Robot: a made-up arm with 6 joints. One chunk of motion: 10 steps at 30 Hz.
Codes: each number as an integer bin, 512 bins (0 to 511) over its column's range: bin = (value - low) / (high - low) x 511, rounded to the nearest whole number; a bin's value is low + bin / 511 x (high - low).
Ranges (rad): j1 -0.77..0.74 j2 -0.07..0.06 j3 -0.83..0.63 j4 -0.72..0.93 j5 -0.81..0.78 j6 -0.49..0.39
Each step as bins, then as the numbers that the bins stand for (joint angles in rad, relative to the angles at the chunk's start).
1 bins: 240 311 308 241 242 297
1 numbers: -0.0608 0.0091 0.0500 0.0582 -0.0570 0.0215
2 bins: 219 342 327 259 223 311
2 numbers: -0.1229 0.0170 0.1043 0.1163 -0.1161 0.0456
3 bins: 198 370 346 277 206 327
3 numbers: -0.1849 0.0241 0.1586 0.1744 -0.1690 0.0731
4 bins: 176 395 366 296 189 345
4 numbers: -0.2499 0.0305 0.2157 0.2358 -0.2219 0.1041
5 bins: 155 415 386 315 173 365
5 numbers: -0.3120 0.0356 0.2729 0.2971 -0.2717 0.1386
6 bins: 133 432 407 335 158 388
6 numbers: -0.3770 0.0399 0.3329 0.3617 -0.3184 0.1782
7 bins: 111 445 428 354 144 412
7 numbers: -0.4420 0.0432 0.3929 0.4231 -0.3619 0.2195
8 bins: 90 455 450 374 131 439
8 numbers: -0.5041 0.0458 0.4557 0.4876 -0.4024 0.2660
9 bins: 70 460 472 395 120 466
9 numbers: -0.5632 0.0470 0.5186 0.5554 -0.4366 0.3125
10 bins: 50 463 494 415 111 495
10 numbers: -0.6223 0.0478 0.5814 0.6200 -0.4646 0.3624
